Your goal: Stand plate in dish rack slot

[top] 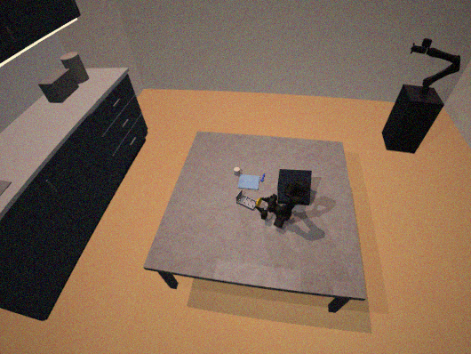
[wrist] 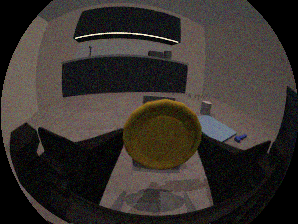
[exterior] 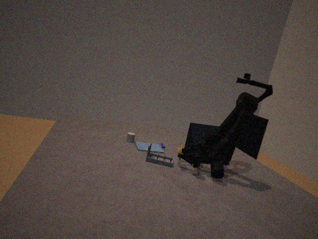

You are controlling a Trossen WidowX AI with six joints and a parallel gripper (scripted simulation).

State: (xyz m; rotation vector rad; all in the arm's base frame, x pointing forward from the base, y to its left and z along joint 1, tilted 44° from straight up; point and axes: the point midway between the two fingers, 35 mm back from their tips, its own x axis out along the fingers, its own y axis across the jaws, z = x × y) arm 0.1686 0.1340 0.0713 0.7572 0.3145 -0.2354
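My gripper tip is 80 mm short of the grey dish rack, 30 mm to the left of it and 50 mm above it. The rest, counted from my gripper tip: yellow plate (10 mm behind); light blue mat (100 mm ahead, 220 mm to the right, 70 mm below); blue spoon (270 mm to the right, 70 mm below).
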